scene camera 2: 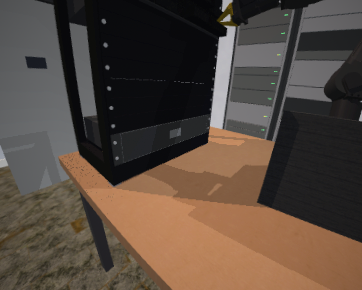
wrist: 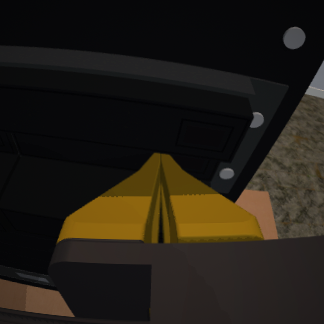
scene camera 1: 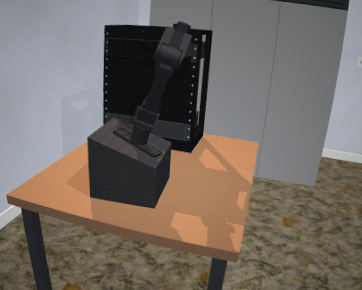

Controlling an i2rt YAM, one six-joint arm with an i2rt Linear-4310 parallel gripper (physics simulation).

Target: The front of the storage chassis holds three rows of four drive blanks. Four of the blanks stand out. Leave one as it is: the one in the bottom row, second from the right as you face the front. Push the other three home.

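Where they show: gripper, fingertip midpoint: (wrist: 160,162) (scene camera 1: 185,53); arm's base, origin of the base link: (scene camera 2: 339,131) (scene camera 1: 137,142).
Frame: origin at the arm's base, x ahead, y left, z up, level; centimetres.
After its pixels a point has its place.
The storage chassis (scene camera 1: 118,48) {y 36.5, x 38.1, z 30.8 cm} sits high in the black rack. In the wrist view its dark front fills the left and middle. A black drive blank (wrist: 112,117) {y 4.1, x 42.3, z 34.5 cm} with a square outline near its right end lies in the upper row there; its right end overlaps a screw head, so it appears to stand out. Part of a lower row shows beneath it. The other blanks are too dark to tell apart. My gripper (scene camera 2: 222,21) {y 2.0, x 43.6, z 31.2 cm} (wrist: 160,162) {y 2.0, x 43.6, z 31.2 cm} is shut and empty, its yellow tips in front of this upper blank's lower edge. Contact cannot be told. The arm hides the gripper in scene camera 1.
The rack (scene camera 1: 198,90) {y -3.8, x 48.3, z 13.2 cm} (scene camera 2: 102,100) {y 45.6, x 38.4, z 4.3 cm} stands on the wooden table (scene camera 1: 210,210) {y -32.0, x 0.2, z -19.8 cm} (scene camera 2: 165,235) {y 42.6, x 17.3, z -19.8 cm}. The arm's dark base block (scene camera 1: 122,175) {y -1.8, x -12.7, z -8.1 cm} (scene camera 2: 312,170) {y 15.9, x 1.7, z -6.7 cm} stands in front of it. A grey panel with screw heads (scene camera 2: 150,141) {y 32.4, x 40.3, z -9.0 cm} is low on the rack. A server cabinet (scene camera 2: 250,87) stands behind.
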